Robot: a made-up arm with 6 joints. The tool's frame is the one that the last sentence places. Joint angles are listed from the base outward.
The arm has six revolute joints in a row. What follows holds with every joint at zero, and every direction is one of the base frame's.
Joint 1 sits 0.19 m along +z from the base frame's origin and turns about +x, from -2.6 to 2.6 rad.
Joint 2 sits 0.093 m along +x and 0.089 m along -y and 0.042 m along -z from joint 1 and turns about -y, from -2.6 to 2.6 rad.
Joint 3 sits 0.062 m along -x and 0.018 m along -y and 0.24 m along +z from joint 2 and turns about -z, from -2.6 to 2.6 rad.
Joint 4 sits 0.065 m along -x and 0.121 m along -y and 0.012 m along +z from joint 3 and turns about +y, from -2.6 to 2.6 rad.
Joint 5 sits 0.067 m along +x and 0.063 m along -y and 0.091 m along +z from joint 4 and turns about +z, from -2.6 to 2.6 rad.
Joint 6 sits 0.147 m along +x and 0.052 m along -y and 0.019 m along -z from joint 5 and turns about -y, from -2.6 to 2.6 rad.
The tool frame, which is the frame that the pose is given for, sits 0.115 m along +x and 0.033 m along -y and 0.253 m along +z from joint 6; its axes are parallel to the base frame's.
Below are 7 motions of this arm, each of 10 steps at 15 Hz.
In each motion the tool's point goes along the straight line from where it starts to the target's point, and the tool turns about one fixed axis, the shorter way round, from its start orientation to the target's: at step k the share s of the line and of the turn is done. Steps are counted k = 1, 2, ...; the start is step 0. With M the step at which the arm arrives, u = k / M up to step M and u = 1 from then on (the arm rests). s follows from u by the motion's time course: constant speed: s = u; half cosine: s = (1 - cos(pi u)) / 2; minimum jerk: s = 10 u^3 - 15 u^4 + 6 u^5.
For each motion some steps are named. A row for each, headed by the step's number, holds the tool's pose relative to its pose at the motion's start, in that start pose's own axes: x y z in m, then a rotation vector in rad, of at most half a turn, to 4 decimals.
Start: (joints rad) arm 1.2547 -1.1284 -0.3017 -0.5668 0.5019 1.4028
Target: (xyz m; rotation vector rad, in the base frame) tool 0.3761 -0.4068 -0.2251 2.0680 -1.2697 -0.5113
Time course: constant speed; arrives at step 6
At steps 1, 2, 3, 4, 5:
1: -0.0096 -0.0036 0.0165 0.0337 -0.0518 0.0014
2: -0.0192 -0.0073 0.0330 0.0674 -0.1036 0.0028
3: -0.0288 -0.0109 0.0495 0.1011 -0.1554 0.0042
4: -0.0384 -0.0146 0.0660 0.1348 -0.2072 0.0056
5: -0.0480 -0.0182 0.0825 0.1685 -0.2590 0.0070

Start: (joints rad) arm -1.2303 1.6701 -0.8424 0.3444 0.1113 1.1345
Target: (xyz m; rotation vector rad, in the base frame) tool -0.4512 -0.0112 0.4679 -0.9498 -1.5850 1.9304
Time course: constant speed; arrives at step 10
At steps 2, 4, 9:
2: -0.0007 -0.0016 0.0080 -0.0573 0.0313 -0.0495
4: -0.0015 -0.0032 0.0160 -0.1145 0.0626 -0.0991
9: -0.0033 -0.0073 0.0360 -0.2577 0.1409 -0.2229

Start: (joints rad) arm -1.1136 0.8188 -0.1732 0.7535 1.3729 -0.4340
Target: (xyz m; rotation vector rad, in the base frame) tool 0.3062 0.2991 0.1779 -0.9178 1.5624 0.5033
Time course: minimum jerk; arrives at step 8
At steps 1, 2, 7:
1: 0.0014 -0.0047 0.0000 0.0111 0.0034 0.0005
2: 0.0091 -0.0304 0.0003 0.0714 0.0219 0.0035
7: 0.0868 -0.2888 0.0028 0.6783 0.2084 0.0331

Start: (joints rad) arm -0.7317 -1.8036 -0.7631 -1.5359 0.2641 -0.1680
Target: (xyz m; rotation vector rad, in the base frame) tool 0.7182 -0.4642 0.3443 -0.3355 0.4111 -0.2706
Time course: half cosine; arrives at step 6
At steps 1, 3, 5, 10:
1: 0.0004 -0.0070 -0.0112 -0.0205 0.0041 -0.0297
3: 0.0030 -0.0519 -0.0837 -0.1533 0.0304 -0.2214
5: 0.0056 -0.0969 -0.1561 -0.2861 0.0568 -0.4131
10: 0.0060 -0.1039 -0.1674 -0.3066 0.0609 -0.4428

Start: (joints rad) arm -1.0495 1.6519 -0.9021 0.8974 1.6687 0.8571
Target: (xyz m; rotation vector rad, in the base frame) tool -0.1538 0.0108 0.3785 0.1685 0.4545 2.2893
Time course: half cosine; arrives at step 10
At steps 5, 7, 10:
5: -0.0981 0.0188 -0.0443 0.0195 -0.5007 0.0574
7: -0.1557 0.0299 -0.0704 0.0310 -0.7950 0.0911
10: -0.1961 0.0376 -0.0886 0.0391 -1.0014 0.1147

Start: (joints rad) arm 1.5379 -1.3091 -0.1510 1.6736 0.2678 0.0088
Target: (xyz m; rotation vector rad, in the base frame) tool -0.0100 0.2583 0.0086 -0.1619 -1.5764 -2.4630
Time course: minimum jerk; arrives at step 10
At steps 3, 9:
3: 0.0097 0.0133 0.0026 -0.0434 0.0413 0.0053
9: 0.0592 0.0810 0.0159 -0.2636 0.2510 0.0324

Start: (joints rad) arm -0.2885 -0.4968 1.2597 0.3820 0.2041 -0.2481
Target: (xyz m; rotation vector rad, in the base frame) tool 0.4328 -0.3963 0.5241 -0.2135 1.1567 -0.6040
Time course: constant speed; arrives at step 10
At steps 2, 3, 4, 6, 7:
2: 0.0134 0.0623 0.0062 -0.0985 0.0274 0.0916
3: 0.0200 0.0935 0.0092 -0.1477 0.0411 0.1374
4: 0.0267 0.1246 0.0123 -0.1970 0.0548 0.1833
6: 0.0401 0.1870 0.0185 -0.2955 0.0822 0.2749
7: 0.0468 0.2181 0.0215 -0.3447 0.0959 0.3207

